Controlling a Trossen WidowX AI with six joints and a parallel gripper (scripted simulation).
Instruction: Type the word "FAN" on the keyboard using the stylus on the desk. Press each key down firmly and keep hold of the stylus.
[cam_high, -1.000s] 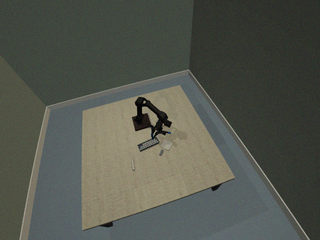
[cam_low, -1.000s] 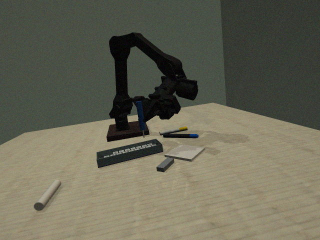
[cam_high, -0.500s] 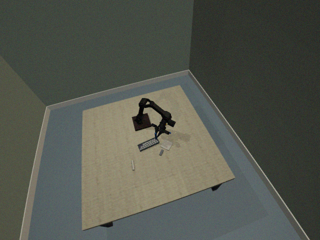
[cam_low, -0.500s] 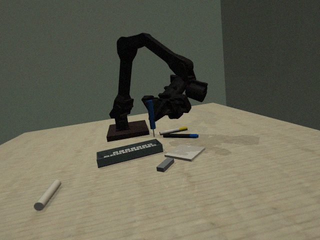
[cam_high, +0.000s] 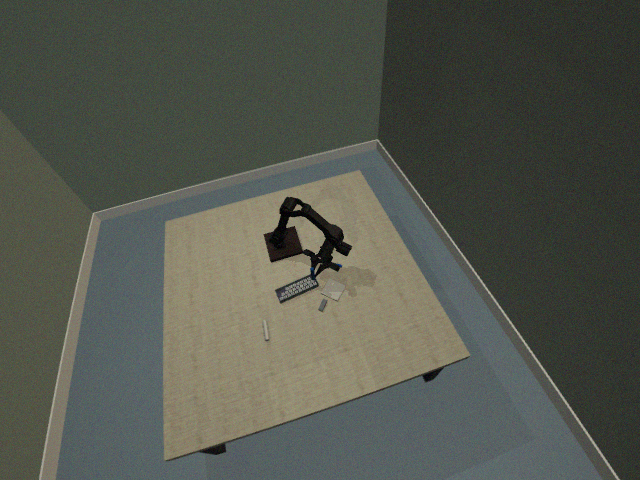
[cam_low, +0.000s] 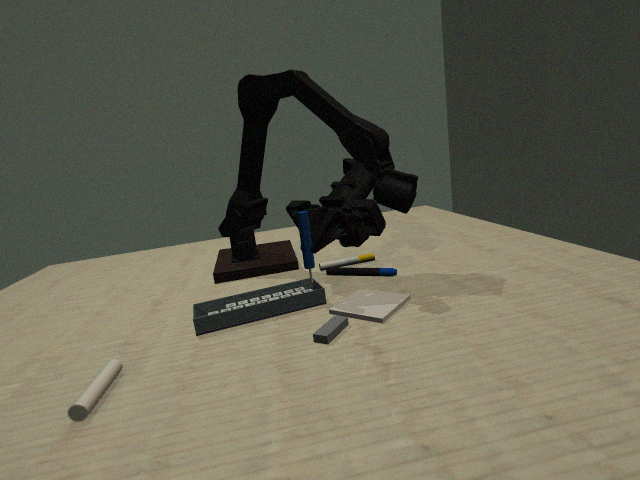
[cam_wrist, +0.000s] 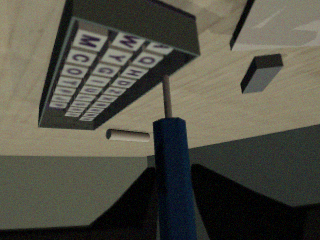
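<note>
My gripper tip is now 60 mm short of the white pad, 80 mm to the right of it and 90 mm above it. Round my gripper tip: grey block 120 mm ahead, 80 mm below; blue stylus 10 mm below; stylus tip 50 mm below.
</note>
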